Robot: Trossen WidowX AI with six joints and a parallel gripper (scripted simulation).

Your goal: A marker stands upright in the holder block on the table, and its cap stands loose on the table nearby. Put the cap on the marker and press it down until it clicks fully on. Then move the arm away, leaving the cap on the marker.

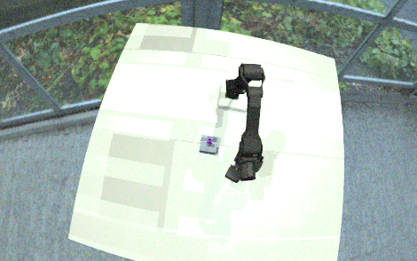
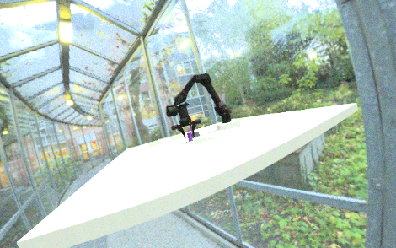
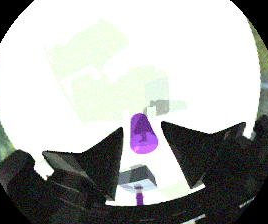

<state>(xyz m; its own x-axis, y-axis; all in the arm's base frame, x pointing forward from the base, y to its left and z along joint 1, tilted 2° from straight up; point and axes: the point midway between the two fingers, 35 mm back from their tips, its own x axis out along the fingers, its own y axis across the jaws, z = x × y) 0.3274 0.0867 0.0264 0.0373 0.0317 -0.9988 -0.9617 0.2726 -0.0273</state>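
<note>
My gripper tip is now 6 cm past the holder block and 14 cm to the left of it. From my gripper tip the other things lie so: purple cap 1 cm above.
</note>
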